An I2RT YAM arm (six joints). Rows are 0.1 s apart.
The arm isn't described. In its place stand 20 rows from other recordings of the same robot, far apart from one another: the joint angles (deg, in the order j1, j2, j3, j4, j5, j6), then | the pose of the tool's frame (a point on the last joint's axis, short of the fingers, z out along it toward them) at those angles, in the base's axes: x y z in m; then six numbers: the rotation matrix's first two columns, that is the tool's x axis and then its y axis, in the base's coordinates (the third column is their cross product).
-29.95 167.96 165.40 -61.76 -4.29 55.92 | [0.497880 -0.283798 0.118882 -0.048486 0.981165 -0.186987 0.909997 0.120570 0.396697]
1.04 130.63 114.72 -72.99 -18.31 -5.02 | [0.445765 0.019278 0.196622 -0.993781 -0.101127 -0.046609 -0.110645 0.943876 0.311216]
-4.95 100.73 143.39 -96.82 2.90 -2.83 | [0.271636 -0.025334 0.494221 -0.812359 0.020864 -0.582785 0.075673 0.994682 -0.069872]
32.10 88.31 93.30 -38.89 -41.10 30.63 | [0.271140 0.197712 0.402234 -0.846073 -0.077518 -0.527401 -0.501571 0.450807 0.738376]
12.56 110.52 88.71 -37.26 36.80 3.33 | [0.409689 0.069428 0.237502 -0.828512 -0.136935 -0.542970 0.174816 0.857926 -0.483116]
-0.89 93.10 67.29 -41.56 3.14 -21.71 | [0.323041 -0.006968 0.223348 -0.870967 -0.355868 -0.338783 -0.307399 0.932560 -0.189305]
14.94 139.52 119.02 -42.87 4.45 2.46 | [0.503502 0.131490 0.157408 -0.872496 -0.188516 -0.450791 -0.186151 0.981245 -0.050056]
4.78 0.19 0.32 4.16 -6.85 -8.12 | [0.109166 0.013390 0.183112 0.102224 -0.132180 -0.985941 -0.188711 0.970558 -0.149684]
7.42 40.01 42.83 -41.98 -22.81 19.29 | [0.139393 0.032072 0.287761 -0.728841 0.212168 -0.650980 -0.186841 0.853059 0.487217]
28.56 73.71 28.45 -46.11 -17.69 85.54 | [0.133989 0.085249 0.127226 -0.516013 0.800548 0.304719 0.840484 0.541836 -0.000213]
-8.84 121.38 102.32 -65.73 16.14 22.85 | [0.411963 -0.074085 0.207841 -0.839807 0.508108 -0.191182 0.541142 0.811684 -0.219850]
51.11 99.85 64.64 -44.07 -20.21 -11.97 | [0.191276 0.256726 0.175838 -0.443599 -0.859961 -0.252363 -0.881955 0.368821 0.293474]
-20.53 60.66 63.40 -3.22 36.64 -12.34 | [0.212674 -0.102329 0.414421 -0.187239 -0.112995 -0.975794 0.819174 0.530258 -0.218589]
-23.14 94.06 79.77 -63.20 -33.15 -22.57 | [0.295842 -0.105261 0.273168 -0.913437 0.040910 -0.404918 -0.141312 0.901151 0.409826]
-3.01 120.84 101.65 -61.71 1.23 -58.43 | [0.423154 -0.023016 0.208094 -0.563854 -0.823333 -0.064743 -0.810857 0.566779 -0.145848]
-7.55 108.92 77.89 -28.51 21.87 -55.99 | [0.395515 -0.065798 0.196093 -0.734213 -0.678697 -0.017384 -0.535428 0.594588 -0.599818]
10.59 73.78 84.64 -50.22 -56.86 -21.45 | [0.238127 0.074847 0.412806 -0.310752 -0.261481 -0.913817 -0.913782 0.346794 0.211509]
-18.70 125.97 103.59 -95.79 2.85 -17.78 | [0.352491 -0.121180 0.192781 -0.886123 -0.022046 0.462925 0.028768 0.994325 0.102420]
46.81 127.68 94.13 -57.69 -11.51 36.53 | [0.279784 0.308424 0.128184 -0.973332 -0.184640 0.136136 -0.164398 0.975316 0.147420]
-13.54 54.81 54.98 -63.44 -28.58 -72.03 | [0.159565 -0.020908 0.295968 -0.264471 -0.795503 -0.545188 -0.827064 0.477842 -0.296026]
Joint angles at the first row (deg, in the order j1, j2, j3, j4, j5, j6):
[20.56, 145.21, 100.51, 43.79, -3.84, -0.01]
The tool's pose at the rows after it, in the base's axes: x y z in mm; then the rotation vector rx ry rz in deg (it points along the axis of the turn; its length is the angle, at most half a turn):
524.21 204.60 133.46 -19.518 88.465 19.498
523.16 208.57 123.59 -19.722 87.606 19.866
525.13 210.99 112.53 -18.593 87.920 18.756
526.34 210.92 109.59 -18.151 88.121 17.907
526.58 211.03 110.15 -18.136 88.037 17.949
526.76 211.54 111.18 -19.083 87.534 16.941
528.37 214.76 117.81 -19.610 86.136 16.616
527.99 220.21 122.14 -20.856 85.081 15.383
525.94 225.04 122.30 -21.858 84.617 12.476
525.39 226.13 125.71 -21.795 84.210 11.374
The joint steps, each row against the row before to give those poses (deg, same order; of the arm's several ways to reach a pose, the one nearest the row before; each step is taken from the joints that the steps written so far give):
[0.52, 0.13, 0.00, 1.03, 0.05, 0.00]
[0.42, 1.53, 0.04, 2.29, 0.00, -0.02]
[0.26, 1.94, 1.07, 0.74, 1.70, 0.02]
[0.00, 0.57, 0.46, -0.04, 0.83, -0.24]
[0.00, 0.00, 0.11, -0.02, -0.02, 0.02]
[0.04, 0.00, 0.15, 0.09, 0.04, -1.31]
[0.24, 0.00, 1.16, 0.06, 0.00, -0.79]
[0.55, -0.02, 0.77, -0.11, 0.42, -1.77]
[0.63, 0.00, 0.00, 0.09, 1.75, -2.62]
[0.18, -0.35, 0.00, 0.02, 0.85, -0.79]

